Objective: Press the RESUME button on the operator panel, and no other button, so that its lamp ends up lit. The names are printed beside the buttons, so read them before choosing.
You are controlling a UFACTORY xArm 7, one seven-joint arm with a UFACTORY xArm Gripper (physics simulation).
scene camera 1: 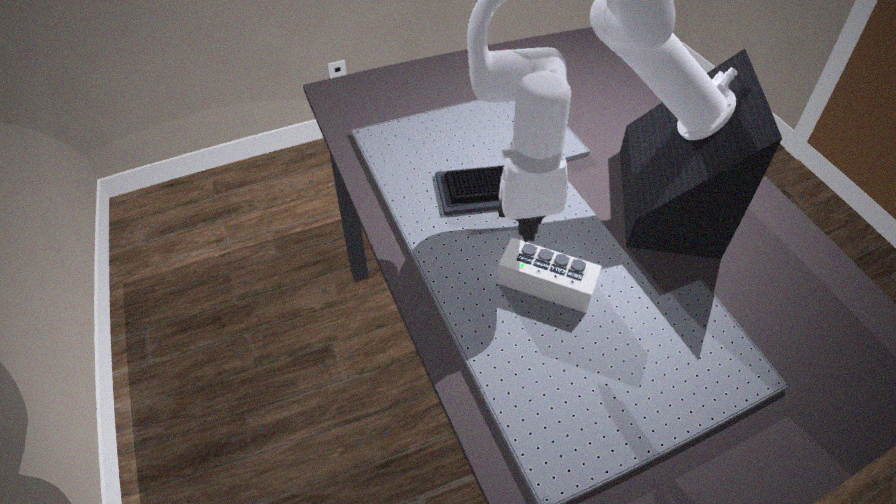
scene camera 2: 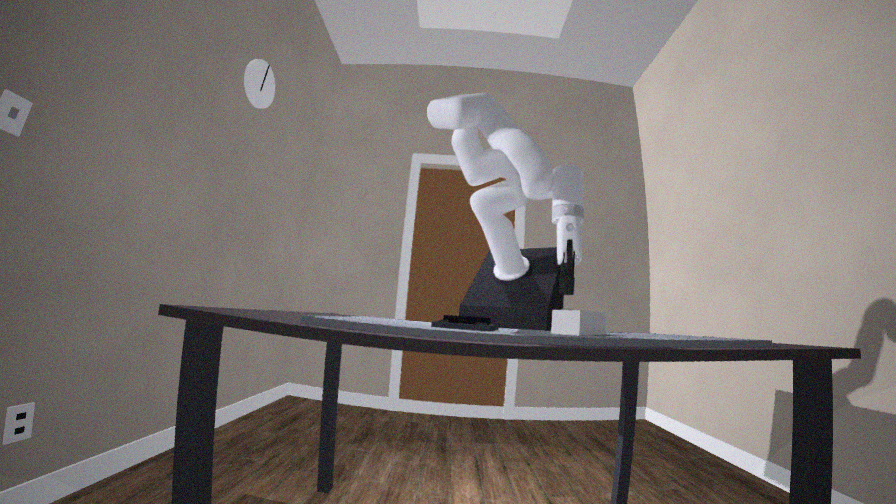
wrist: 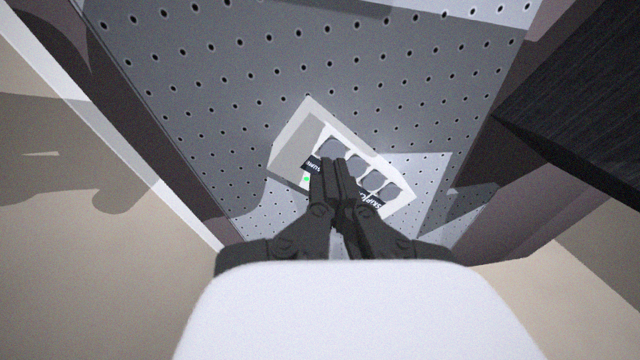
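The operator panel (scene camera 1: 543,292) (scene camera 2: 565,322) (wrist: 294,145) is a white box with a row of grey round buttons. The end button (scene camera 1: 528,249) (wrist: 333,147) has a black label (wrist: 312,165) beside it, with letters like "SUME" showing in the wrist view. The lamp (scene camera 1: 521,265) (wrist: 306,178) by that button is lit green. The other lamps look dark. The label (wrist: 373,198) toward the opposite end reads SKIP. My gripper (scene camera 1: 527,238) (scene camera 2: 568,293) (wrist: 329,173) is shut and empty. Its tips are above the panel, near the lit end, with a gap below them. The fingers hide part of the labels in the wrist view.
A black ridged block in a dark tray (scene camera 1: 473,186) (scene camera 2: 464,323) lies on the perforated board (scene camera 1: 563,401) (wrist: 240,75), behind the panel in scene camera 1. The dark arm pedestal (scene camera 1: 682,213) (scene camera 2: 510,300) (wrist: 575,85) stands beside the board on the table (scene camera 1: 407,102).
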